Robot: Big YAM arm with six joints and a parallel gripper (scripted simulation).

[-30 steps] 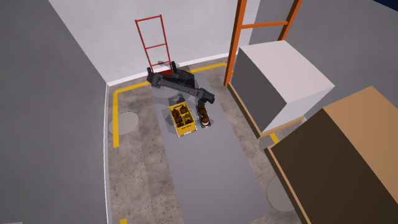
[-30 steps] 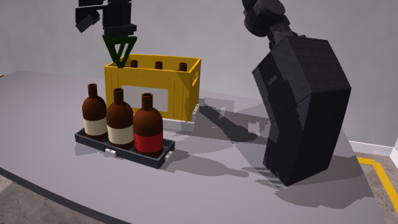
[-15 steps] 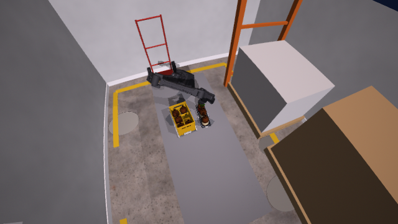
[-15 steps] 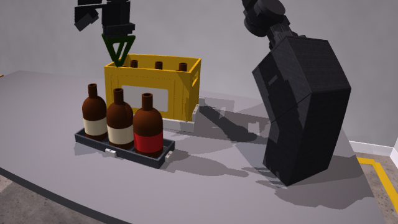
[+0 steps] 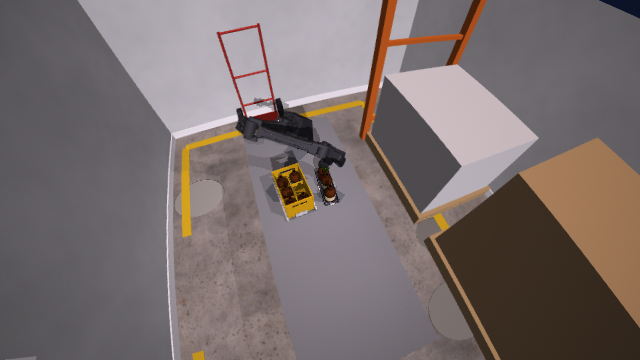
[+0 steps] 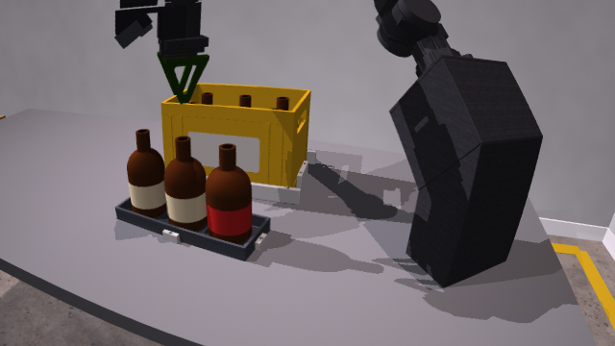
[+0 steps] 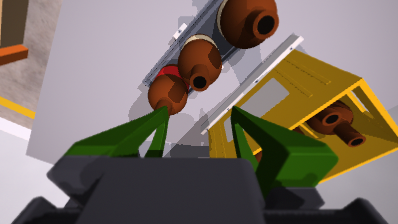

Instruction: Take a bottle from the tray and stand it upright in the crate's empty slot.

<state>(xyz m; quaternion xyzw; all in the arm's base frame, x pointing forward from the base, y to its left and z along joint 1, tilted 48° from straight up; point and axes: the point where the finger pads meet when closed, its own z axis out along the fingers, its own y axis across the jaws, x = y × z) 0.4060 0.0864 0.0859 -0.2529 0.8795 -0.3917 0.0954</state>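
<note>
My hand is 220 mm above the dark tray. Round my hand: yellow crate (70 mm behind, 220 mm to the right, 150 mm below).
</note>
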